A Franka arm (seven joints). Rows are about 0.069 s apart.
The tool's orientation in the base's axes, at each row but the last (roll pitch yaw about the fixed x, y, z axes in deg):
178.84, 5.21, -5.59
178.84, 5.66, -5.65
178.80, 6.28, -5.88
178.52, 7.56, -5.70
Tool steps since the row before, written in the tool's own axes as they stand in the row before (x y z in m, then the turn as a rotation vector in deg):
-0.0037, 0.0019, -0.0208, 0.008, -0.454, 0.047
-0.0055, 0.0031, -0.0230, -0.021, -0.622, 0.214
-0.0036, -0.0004, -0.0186, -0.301, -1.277, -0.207
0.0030, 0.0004, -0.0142, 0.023, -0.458, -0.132
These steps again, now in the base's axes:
-0.0019, -0.0013, 0.0211, 0.047, 0.451, -0.057
-0.0034, -0.0023, 0.0235, 0.018, 0.619, -0.223
-0.0015, 0.0009, 0.0189, -0.147, 1.303, 0.212
0.0048, -0.0005, 0.0137, 0.084, 0.455, 0.116

